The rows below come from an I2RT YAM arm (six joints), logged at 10 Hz.
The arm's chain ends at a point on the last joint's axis. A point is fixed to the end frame.
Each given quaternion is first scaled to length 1.
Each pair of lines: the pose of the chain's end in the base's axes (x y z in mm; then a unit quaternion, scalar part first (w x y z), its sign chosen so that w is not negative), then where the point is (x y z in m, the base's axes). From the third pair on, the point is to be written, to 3 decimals.
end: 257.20 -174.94 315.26 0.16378 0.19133 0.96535 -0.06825
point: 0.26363 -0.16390 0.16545
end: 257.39 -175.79 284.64 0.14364 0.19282 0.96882 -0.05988
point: 0.25836 -0.16104 0.13501
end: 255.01 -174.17 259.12 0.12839 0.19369 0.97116 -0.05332
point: 0.252 -0.157 0.110
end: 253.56 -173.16 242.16 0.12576 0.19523 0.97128 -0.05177
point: 0.250 -0.155 0.093
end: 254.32 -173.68 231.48 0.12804 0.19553 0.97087 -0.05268
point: 0.251 -0.156 0.082
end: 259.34 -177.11 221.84 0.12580 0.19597 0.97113 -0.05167
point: 0.256 -0.159 0.073
